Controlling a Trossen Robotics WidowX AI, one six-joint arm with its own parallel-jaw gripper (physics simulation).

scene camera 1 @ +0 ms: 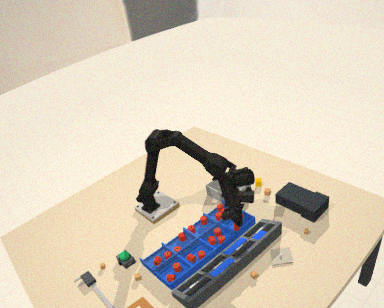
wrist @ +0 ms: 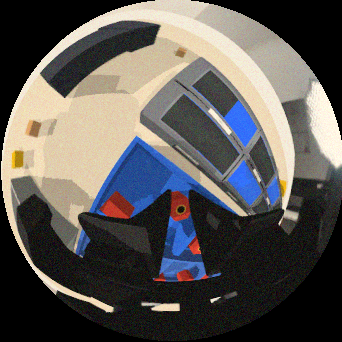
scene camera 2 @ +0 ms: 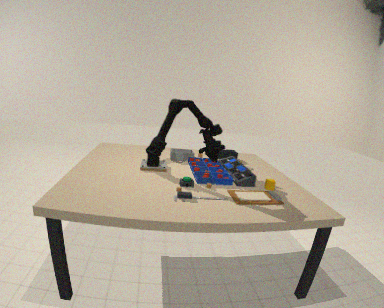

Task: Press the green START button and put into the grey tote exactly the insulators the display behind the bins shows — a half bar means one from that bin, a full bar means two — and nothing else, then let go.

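Frame: origin at the arm's base, x ahead, y left, z up, level; centimetres.
Seen in the pictures: gripper, fingertip midpoint: [scene camera 1: 240,225] [wrist: 179,193] [scene camera 2: 215,162]; arm's base at its link origin: [scene camera 1: 150,207] [scene camera 2: 152,164].
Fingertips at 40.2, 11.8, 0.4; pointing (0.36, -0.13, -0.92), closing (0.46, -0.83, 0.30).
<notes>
Offsets run from my fingertips to a thing's middle, as dx, dy, dz. "*": to the spot under its first point.
My gripper [scene camera 1: 236,223] [scene camera 2: 214,159] [wrist: 179,193] points down into the far end of the blue bins [scene camera 1: 190,278] [scene camera 2: 214,181] [wrist: 145,162]. Its fingers are closed on a red insulator {-1.4, -0.7, -0.8} [wrist: 180,207], low in the end bin on the display side. Another red insulator {-4.6, +4.8, -0.8} [wrist: 117,205] lies beside the fingers in that bin. The display [scene camera 1: 186,299] [scene camera 2: 246,181] [wrist: 150,108] shows blue bars of differing lengths and dark fields. The green START button {-25.3, -38.1, -0.6} [scene camera 1: 125,255] [scene camera 2: 187,179] stands near the bins' other end. The grey tote {-18.9, +15.7, +0.0} [scene camera 1: 214,190] [scene camera 2: 181,154] is partly behind the arm; its inside is hidden.
A dark box {+12.9, +24.5, +0.1} [scene camera 1: 302,200] [wrist: 100,52] stands beyond the display's far end. A yellow cube {-11.1, +27.6, -1.3} [scene camera 1: 258,182] and small wooden cubes {-3.9, +24.0, -1.6} [scene camera 1: 267,191] {+18.0, -15.6, -1.8} [scene camera 1: 254,274] lie around. A flat plate {+20.7, -3.1, -2.4} [scene camera 1: 282,257] lies behind the display. A wooden frame {* -6.7, -58.6, -2.1} [scene camera 2: 237,200] and a dark-headed tool {* -29.6, -55.9, -1.0} [scene camera 2: 184,195] lie in front.
</notes>
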